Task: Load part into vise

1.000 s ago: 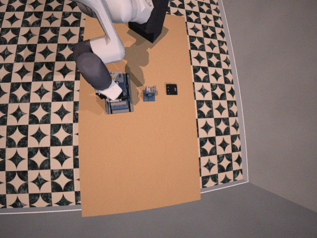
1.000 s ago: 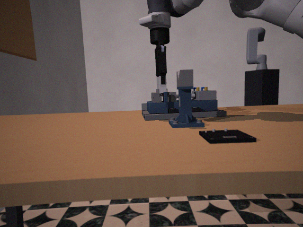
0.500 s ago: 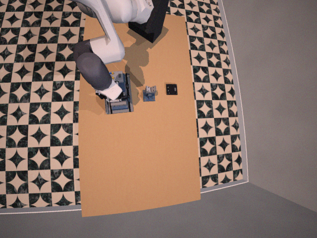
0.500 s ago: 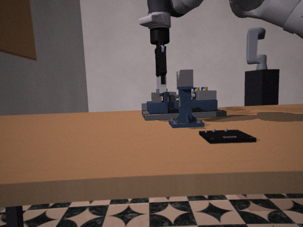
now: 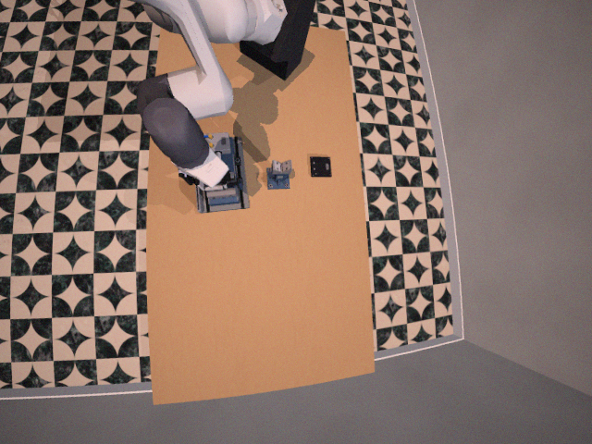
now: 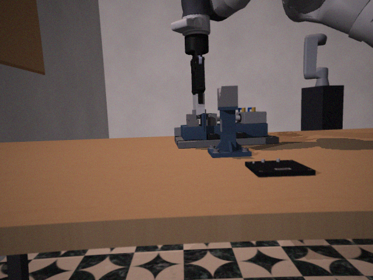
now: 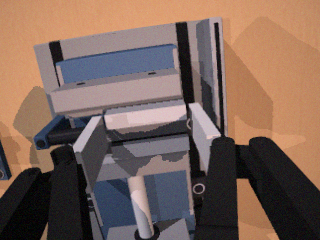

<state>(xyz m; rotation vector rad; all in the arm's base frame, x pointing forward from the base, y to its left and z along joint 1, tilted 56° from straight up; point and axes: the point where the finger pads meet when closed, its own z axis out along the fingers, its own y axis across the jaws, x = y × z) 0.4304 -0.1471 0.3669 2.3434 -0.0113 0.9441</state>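
The part lies 2 cm below my hand. The rest, counted from my hand: fixed jaw (4 cm below, 3 cm ahead, 1 cm to the left); then work stop (6 cm to the left, 3 cm below, 2 cm ahead); then air cylinder rod (8 cm behind, 4 cm to the left, 4 cm below).
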